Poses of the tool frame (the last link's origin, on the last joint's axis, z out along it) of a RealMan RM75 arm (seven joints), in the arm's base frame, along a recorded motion.
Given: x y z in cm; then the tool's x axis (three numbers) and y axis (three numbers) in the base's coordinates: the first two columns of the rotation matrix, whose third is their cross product.
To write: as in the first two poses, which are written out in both.
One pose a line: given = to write
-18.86 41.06 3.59 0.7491 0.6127 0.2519 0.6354 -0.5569 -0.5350 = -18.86 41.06 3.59; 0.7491 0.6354 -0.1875; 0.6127 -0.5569 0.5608; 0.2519 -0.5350 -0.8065
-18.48 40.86 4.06 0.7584 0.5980 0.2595 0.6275 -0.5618 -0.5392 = -18.48 40.86 4.06; 0.7584 0.6275 -0.1767; 0.5980 -0.5618 0.5718; 0.2595 -0.5392 -0.8013
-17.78 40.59 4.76 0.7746 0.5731 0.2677 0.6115 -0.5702 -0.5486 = -17.78 40.59 4.76; 0.7746 0.6115 -0.1618; 0.5731 -0.5702 0.5886; 0.2677 -0.5486 -0.7921
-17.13 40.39 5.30 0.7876 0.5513 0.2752 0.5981 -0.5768 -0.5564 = -17.13 40.39 5.30; 0.7876 0.5981 -0.1480; 0.5513 -0.5768 0.6028; 0.2752 -0.5564 -0.7840
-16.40 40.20 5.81 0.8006 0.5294 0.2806 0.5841 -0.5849 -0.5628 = -16.40 40.20 5.81; 0.8006 0.5841 -0.1338; 0.5294 -0.5849 0.6145; 0.2806 -0.5628 -0.7775
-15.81 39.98 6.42 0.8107 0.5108 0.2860 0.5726 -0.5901 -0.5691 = -15.81 39.98 6.42; 0.8107 0.5726 -0.1219; 0.5108 -0.5901 0.6251; 0.2860 -0.5691 -0.7709
